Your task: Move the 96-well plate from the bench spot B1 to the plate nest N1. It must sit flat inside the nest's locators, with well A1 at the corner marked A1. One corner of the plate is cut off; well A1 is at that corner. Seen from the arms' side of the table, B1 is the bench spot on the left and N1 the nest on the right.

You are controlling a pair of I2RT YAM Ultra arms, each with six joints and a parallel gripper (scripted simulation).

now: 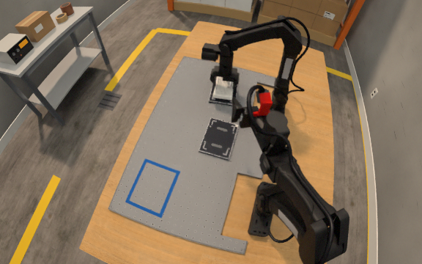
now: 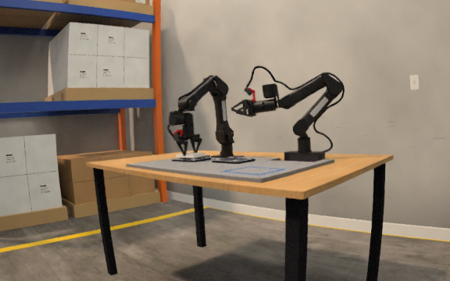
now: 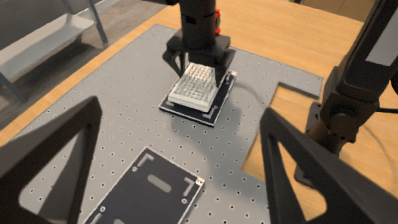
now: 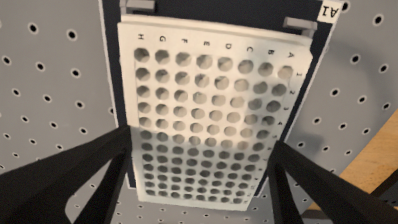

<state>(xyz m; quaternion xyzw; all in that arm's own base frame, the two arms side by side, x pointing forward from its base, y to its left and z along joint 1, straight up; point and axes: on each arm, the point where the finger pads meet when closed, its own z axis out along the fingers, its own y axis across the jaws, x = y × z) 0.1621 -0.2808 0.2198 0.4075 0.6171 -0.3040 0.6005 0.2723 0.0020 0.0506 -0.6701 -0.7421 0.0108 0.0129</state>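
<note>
Now: right hand 3 cm above the black plate nest. From my right hand the other things lie so: white 96-well plate 1 cm below.
</note>
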